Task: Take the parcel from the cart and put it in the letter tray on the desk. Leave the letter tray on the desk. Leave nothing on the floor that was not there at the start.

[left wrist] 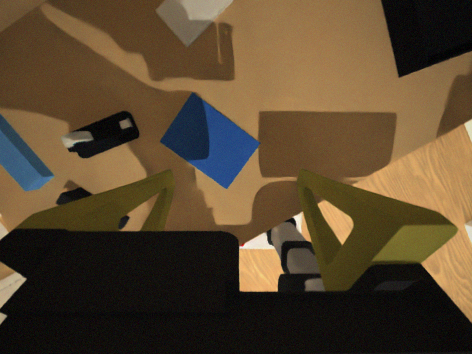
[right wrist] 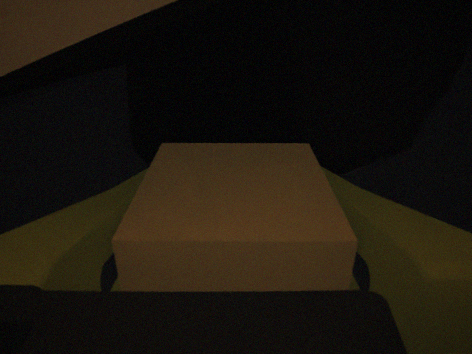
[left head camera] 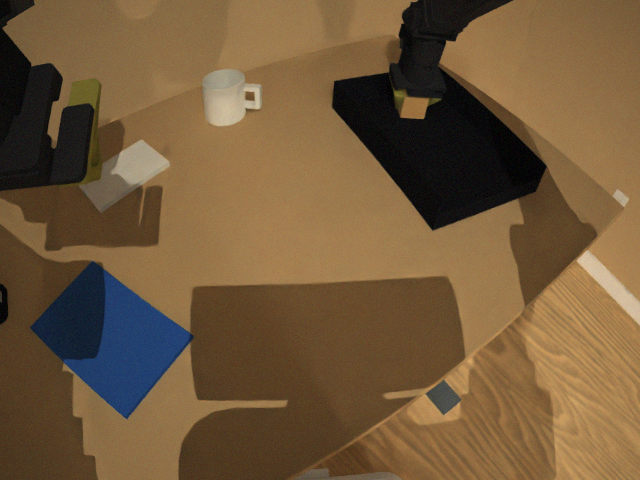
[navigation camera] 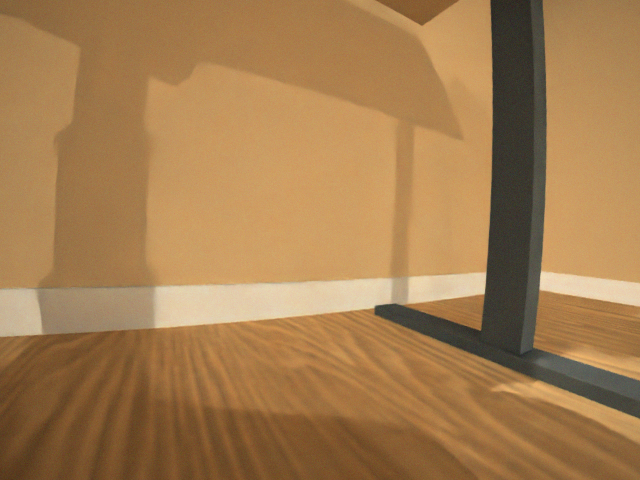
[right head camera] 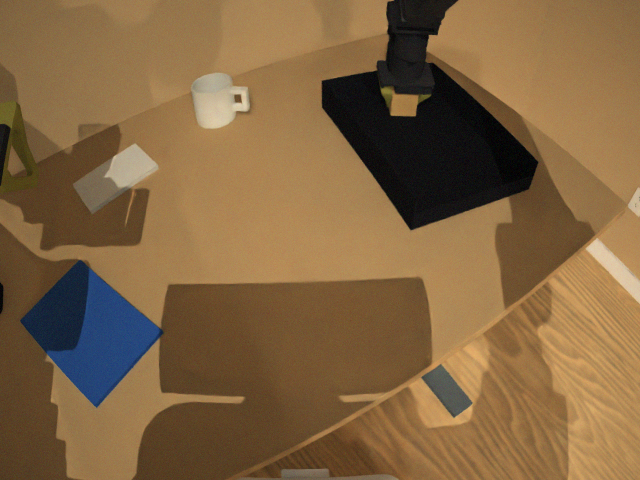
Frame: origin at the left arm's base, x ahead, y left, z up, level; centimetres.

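Seen in the pictures: left gripper, fingertip midpoint: (left wrist: 235, 176) (left head camera: 46, 177); right gripper, fingertip midpoint: (right wrist: 235, 178) (left head camera: 408, 107) (right head camera: 400, 105).
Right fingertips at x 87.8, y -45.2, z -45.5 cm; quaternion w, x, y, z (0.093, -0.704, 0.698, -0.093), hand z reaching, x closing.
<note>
Offsets run from my right fingertips to a thing's top centre. "*": to the spot under its first point. Level surfaces: height alone.
My right gripper (left head camera: 416, 99) (right head camera: 405, 98) (right wrist: 235, 178) points down and is shut on the parcel @[dx -1.4, dy +0.0, dz +5.8 cm] (left head camera: 413, 108) (right head camera: 403, 105) (right wrist: 235, 200), a small light-brown box. They are over the far part of the black letter tray @[dx -11.9, dy -2.4, dz +6.1 cm] (left head camera: 485, 201) (right head camera: 470, 198) (left wrist: 430, 55), within its walls as seen from above. Whether the parcel touches the tray's bottom is too dark to tell. The tray lies on the desk @[dz -0.4 cm] (left head camera: 289, 206) (right head camera: 268, 206) (left wrist: 310, 65), at the right in the head views. My left gripper (left wrist: 235, 176) is open and empty above the desk's near part. The cart does not show.
A white mug @[* dx -5.5, dy +36.1, dz +6.2 cm] (left head camera: 223, 98) (right head camera: 213, 100), a white box @[dx -17.3, dy +54.4, dz +0.5 cm] (left head camera: 126, 173) (right head camera: 116, 175) and a blue flat square @[* dx -50.3, dy +49.2, dz +0.4 cm] (left head camera: 116, 341) (right head camera: 93, 335) (left wrist: 212, 142) are on the desk. A black stapler-like thing @[dx -47.1, dy +77.8, dz +6.6 cm] (left wrist: 105, 135) and a blue block @[dx -51.4, dy +100.9, dz +2.6 cm] (left wrist: 22, 157) lie left. A dark desk leg @[* dx -2.9, dy -10.1, dz -62.2 cm] (navigation camera: 511, 180) stands on the floor.
</note>
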